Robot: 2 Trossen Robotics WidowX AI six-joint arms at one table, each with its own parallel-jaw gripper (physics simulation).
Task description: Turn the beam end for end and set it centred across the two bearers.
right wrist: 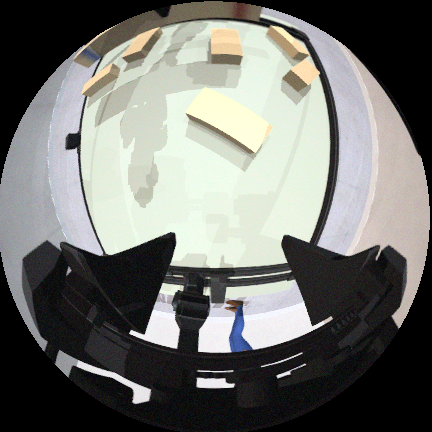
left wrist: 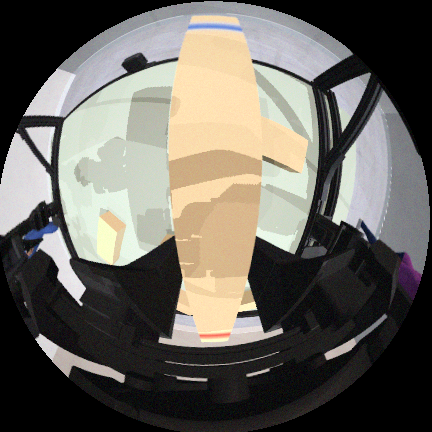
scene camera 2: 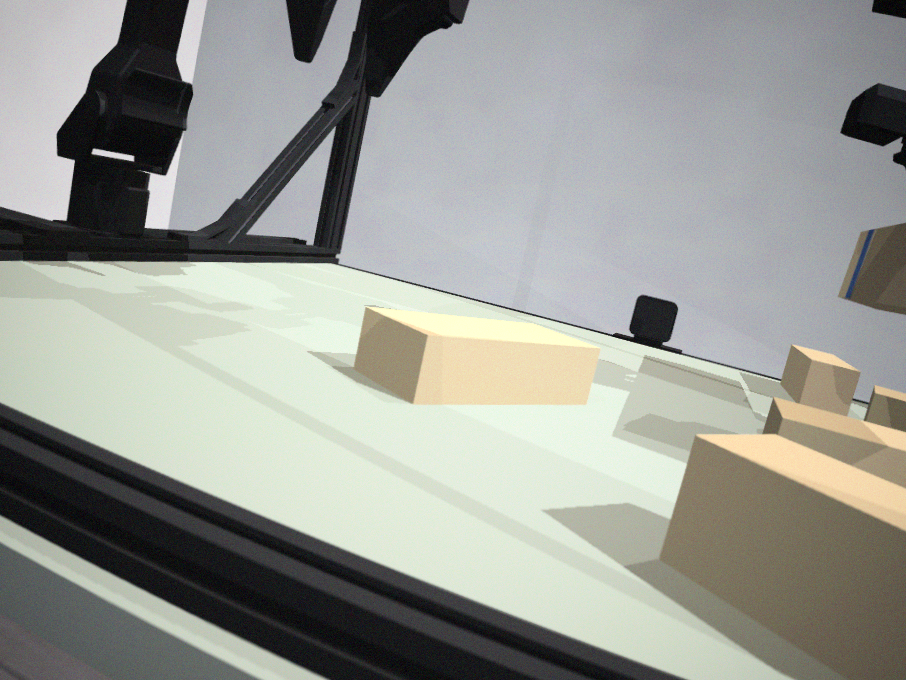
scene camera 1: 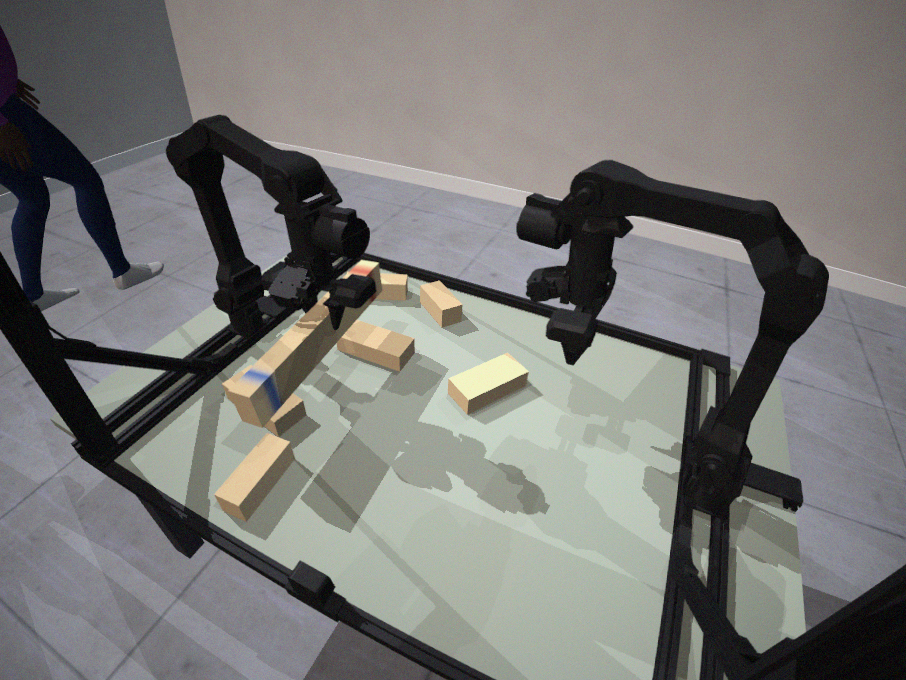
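Pixels of known places: left gripper, between the fingertips: [left wrist: 212, 234] [scene camera 1: 326, 326]; right gripper, between the fingertips: [right wrist: 231, 239] [left wrist: 49, 254] [scene camera 2: 340, 80] [scene camera 1: 577, 346]; left arm's base, origin of its link: [left wrist: 320, 227] [scene camera 1: 247, 325]; right arm's base, origin of its link: [right wrist: 194, 279] [left wrist: 56, 206] [scene camera 2: 103, 232] [scene camera 1: 705, 495].
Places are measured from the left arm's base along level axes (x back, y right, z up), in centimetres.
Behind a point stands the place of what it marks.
The long beam [scene camera 1: 292, 351] @[x -27.5, y 14.3, z 14.9 cm] [scene camera 2: 881, 270] @[x -27.8, y 12.8, z 11.2 cm] [left wrist: 215, 125] @[x -25.4, y 10.2, z 14.9 cm], with a blue band near one end and a red band near the other, is held above the table. Its blue end is at the front left in scene camera 1, its red end at the back. My left gripper [scene camera 1: 327, 308] [left wrist: 212, 234] @[x -25.2, y 3.5, z 11.3 cm] is shut on the beam, nearer the red end. My right gripper [scene camera 1: 574, 347] @[x -65.7, y -6.9, z 15.2 cm] [right wrist: 231, 239] @[x -65.7, y -6.9, z 15.2 cm] is open and empty, raised above the table. Plain wooden blocks lie below; I cannot tell which two are the bearers. One block [scene camera 1: 253, 475] @[x -29.1, y 28.6, z 2.5 cm] [right wrist: 101, 80] lies front left, another [scene camera 1: 289, 414] @[x -25.1, y 15.9, z 1.1 cm] [right wrist: 142, 44] is partly hidden by the beam.
A block [scene camera 1: 376, 345] @[x -29.0, y -5.5, z 1.9 cm] [right wrist: 226, 46] @[x -31.3, y -7.8, z 1.9 cm] lies right of the beam in scene camera 1. A pale-topped block [scene camera 1: 488, 380] @[x -52.1, y -6.6, z 1.9 cm] [scene camera 2: 504, 365] @[x -49.5, y -10.6, z 0.4 cm] [left wrist: 110, 239] @[x -48.4, y -6.1, z 1.9 cm] [right wrist: 229, 120] @[x -52.6, y -7.9, z 1.9 cm] lies mid-table. Two blocks [scene camera 1: 393, 286] @[x -21.2, y -25.2, z 1.9 cm] [scene camera 1: 441, 302] @[x -34.3, y -23.5, z 2.8 cm] lie at the back. A black frame [scene camera 1: 622, 336] @[x -72.7, y -36.4, z -1.3 cm] edges the table.
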